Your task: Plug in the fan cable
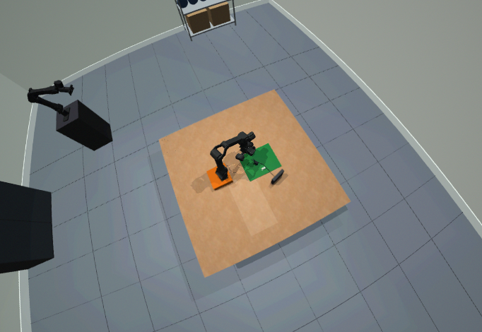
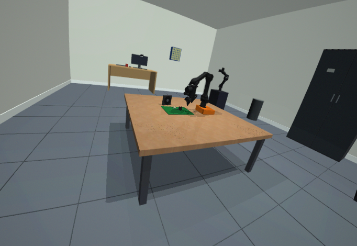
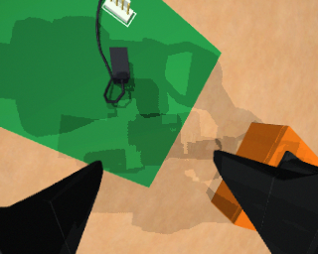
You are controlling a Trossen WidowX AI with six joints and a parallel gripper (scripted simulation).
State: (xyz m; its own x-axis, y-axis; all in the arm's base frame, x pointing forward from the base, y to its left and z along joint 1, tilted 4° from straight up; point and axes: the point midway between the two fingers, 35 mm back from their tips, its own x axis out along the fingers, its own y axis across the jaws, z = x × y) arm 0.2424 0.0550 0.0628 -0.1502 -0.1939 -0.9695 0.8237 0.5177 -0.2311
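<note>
The black plug is 6 cm ahead of my gripper tip, 7 cm to the right of it and 8 cm below it. Also, from my gripper tip: black fan (15 cm ahead, 25 cm to the right, 4 cm below); then green board (10 cm ahead, 6 cm to the right, 11 cm below); then white four-pin header (10 cm ahead, 14 cm to the right, 10 cm below).
</note>
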